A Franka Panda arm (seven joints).
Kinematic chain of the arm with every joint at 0, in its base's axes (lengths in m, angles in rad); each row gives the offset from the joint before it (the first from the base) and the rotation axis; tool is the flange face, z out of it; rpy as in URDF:
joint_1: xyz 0 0 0.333 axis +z
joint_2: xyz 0 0 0 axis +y
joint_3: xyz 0 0 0.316 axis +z
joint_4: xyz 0.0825 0 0 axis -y
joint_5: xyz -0.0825 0 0.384 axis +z
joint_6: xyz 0 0 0 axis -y
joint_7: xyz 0.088 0 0 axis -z
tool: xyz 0 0 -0.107 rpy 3.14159 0 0
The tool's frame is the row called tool.
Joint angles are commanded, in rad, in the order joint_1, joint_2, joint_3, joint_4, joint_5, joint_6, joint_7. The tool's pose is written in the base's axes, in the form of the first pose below.
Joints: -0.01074, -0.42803, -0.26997, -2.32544, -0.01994, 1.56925, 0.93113
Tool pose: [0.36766 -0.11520 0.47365], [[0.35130 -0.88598 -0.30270], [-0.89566 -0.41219 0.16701], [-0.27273 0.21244 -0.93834]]
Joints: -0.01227, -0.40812, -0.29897, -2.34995, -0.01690, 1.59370, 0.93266
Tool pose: [0.36587 -0.12527 0.45553], [[0.31876 -0.89381 -0.31542], [-0.90166 -0.38855 0.18982], [-0.29222 0.22389 -0.92977]]
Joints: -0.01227, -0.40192, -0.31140, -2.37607, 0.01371, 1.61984, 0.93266
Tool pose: [0.36453 -0.12529 0.44304], [[0.29796 -0.90287 -0.30992], [-0.89895 -0.37461 0.22707], [-0.32112 0.21094 -0.92325]]
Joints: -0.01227, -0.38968, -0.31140, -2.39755, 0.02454, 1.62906, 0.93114
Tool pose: [0.36308 -0.12225 0.43005], [[0.28929 -0.89896 -0.32891], [-0.89497 -0.37592 0.24026], [-0.33963 0.22486 -0.91329]]
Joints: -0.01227, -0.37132, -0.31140, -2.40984, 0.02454, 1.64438, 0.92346
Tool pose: [0.36412 -0.12157 0.41882], [[0.29024 -0.89340 -0.34294], [-0.89253 -0.38198 0.23974], [-0.34518 0.23650 -0.90825]]
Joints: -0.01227, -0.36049, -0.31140, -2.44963, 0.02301, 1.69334, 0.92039
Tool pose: [0.36214 -0.11929 0.40033], [[0.29090 -0.89234 -0.34513], [-0.89324 -0.38254 0.23618], [-0.34278 0.23958 -0.90835]]
